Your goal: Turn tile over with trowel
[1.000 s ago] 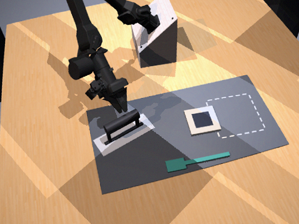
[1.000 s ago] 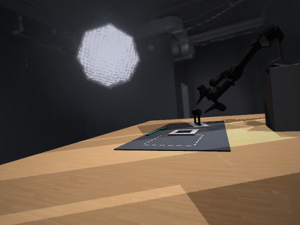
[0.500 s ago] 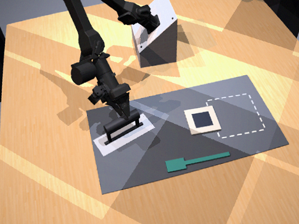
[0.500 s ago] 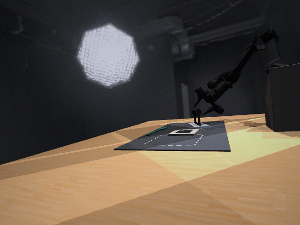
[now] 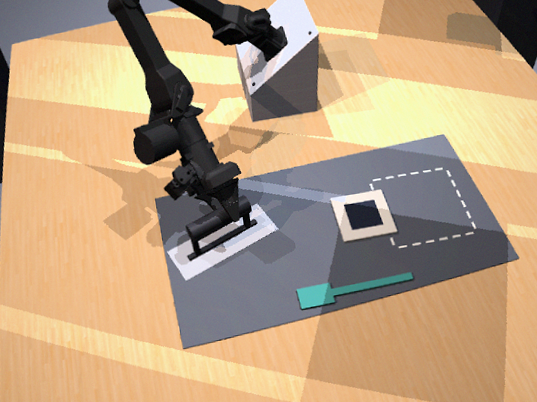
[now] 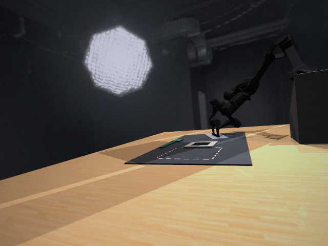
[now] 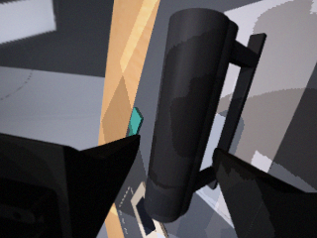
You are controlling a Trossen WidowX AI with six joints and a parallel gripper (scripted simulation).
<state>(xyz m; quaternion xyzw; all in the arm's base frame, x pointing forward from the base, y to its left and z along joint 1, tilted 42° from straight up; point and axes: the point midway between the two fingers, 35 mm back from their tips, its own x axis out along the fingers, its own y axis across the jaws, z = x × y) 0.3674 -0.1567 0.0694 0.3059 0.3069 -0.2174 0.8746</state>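
Right now the dark mat is 190 mm to the left of my gripper tip, 80 mm below it and 10 mm ahead of it. The rest, counted from my gripper tip: tile: 250 mm to the left, 60 mm below, 10 mm behind; then teal trowel: 180 mm to the left, 150 mm ahead, 60 mm below.
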